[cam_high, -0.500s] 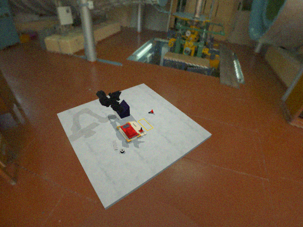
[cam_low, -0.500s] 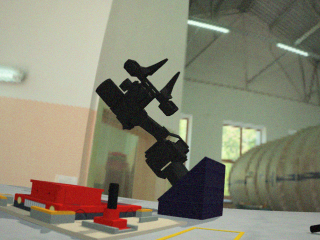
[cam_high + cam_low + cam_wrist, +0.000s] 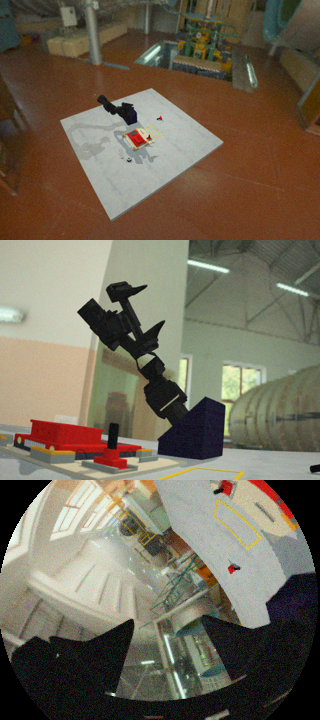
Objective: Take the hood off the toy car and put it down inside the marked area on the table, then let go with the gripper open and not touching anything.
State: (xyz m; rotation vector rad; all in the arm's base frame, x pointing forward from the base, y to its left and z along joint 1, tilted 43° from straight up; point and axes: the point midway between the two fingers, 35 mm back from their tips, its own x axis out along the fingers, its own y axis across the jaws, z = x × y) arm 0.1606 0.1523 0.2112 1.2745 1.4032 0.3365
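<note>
Now: the red hood 290 mm below my gripper tip, 160 mm ahead of it and 30 mm to the right of it. From my gripper tip the other things lie so: beige base plate: 320 mm below, 120 mm ahead, 20 mm to the right; then black wheel: 320 mm below, 320 mm ahead, 190 mm to the right; then thin grey part: 320 mm below, 230 mm to the right, 220 mm ahead.
</note>
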